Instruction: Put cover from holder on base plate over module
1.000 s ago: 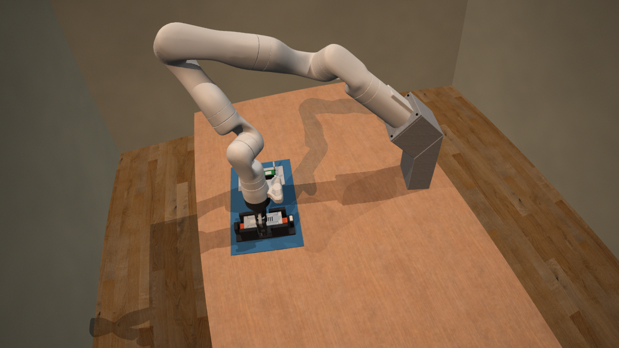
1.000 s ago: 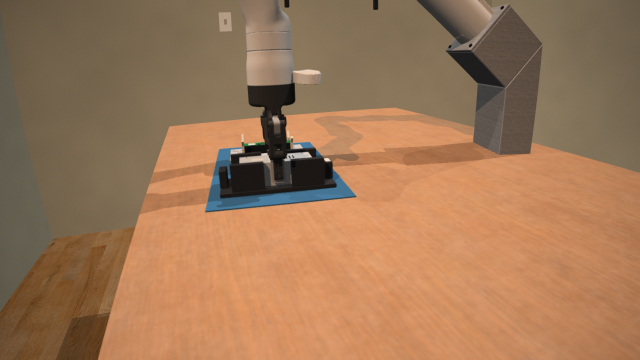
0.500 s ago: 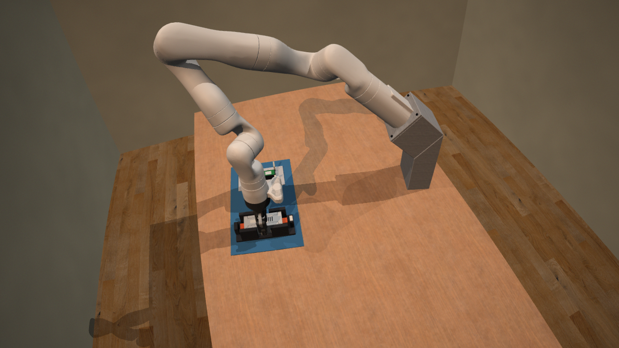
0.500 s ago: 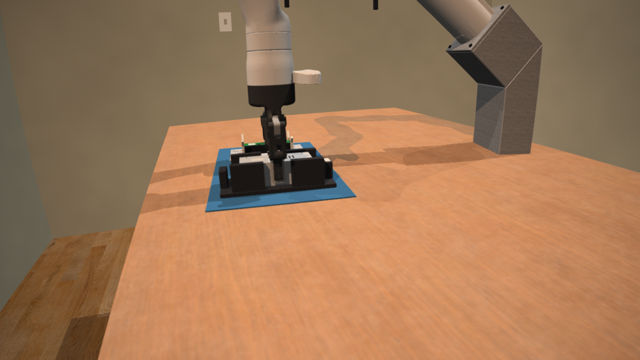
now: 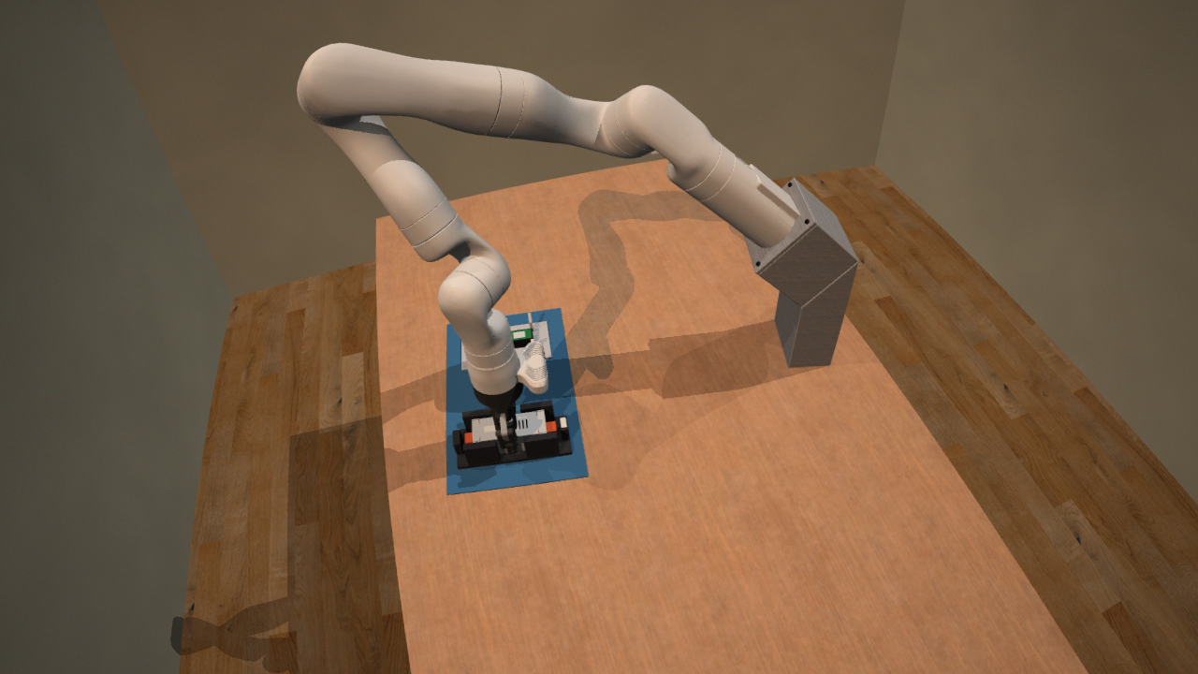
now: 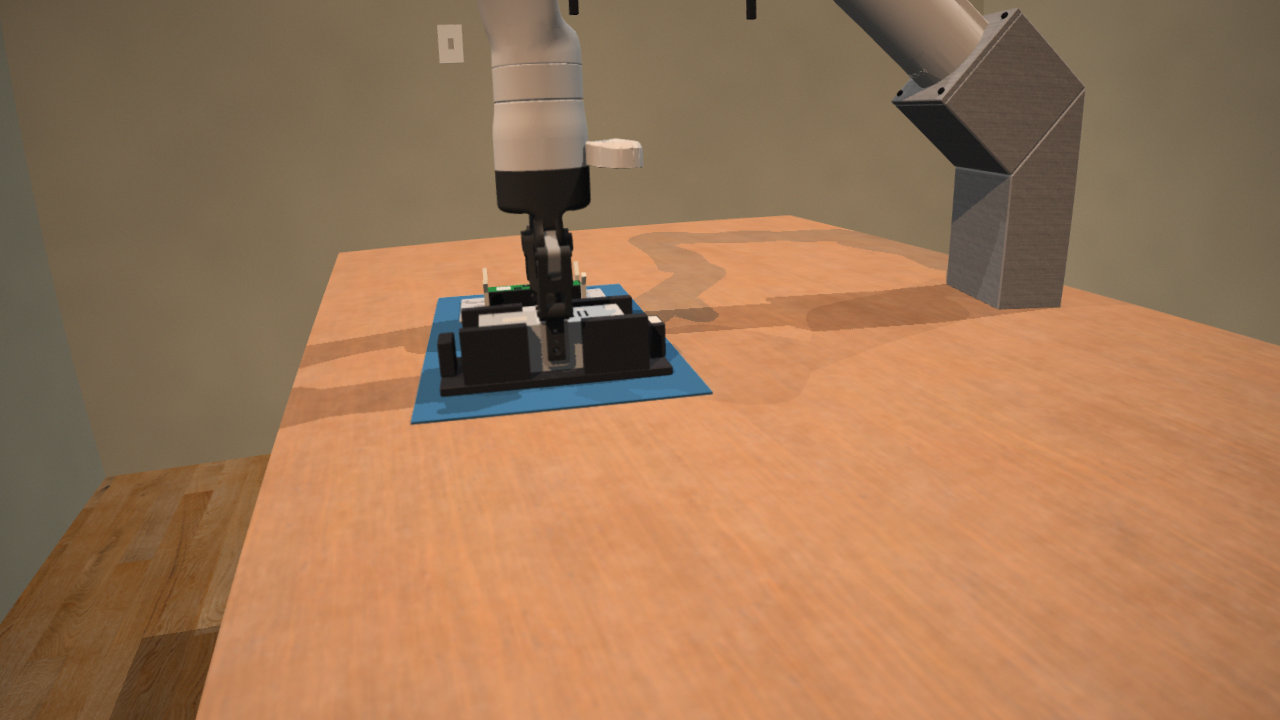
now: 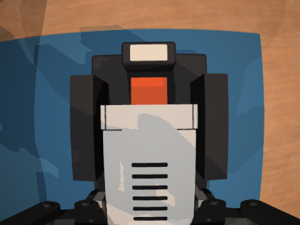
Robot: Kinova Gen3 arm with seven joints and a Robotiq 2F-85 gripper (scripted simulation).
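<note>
Right now the light grey cover is right at my hand.
</note>
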